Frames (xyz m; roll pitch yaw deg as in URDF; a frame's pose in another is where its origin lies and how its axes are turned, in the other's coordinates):
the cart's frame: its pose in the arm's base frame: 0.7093 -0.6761 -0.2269 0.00 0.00 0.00
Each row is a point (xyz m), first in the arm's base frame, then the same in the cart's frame.
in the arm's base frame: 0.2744 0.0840 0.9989
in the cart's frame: -0.4349 0.7601 1.2258
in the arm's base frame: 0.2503 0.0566 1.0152
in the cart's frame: -0.4590 0.7327 1.2421
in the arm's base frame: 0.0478 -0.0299 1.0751
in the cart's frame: -0.6615 0.6462 1.3020
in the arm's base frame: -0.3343 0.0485 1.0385
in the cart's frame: -1.0436 0.7246 1.2654
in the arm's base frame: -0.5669 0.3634 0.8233
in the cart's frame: -1.2762 1.0395 1.0502
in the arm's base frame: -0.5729 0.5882 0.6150
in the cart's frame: -1.2822 1.2643 0.8419
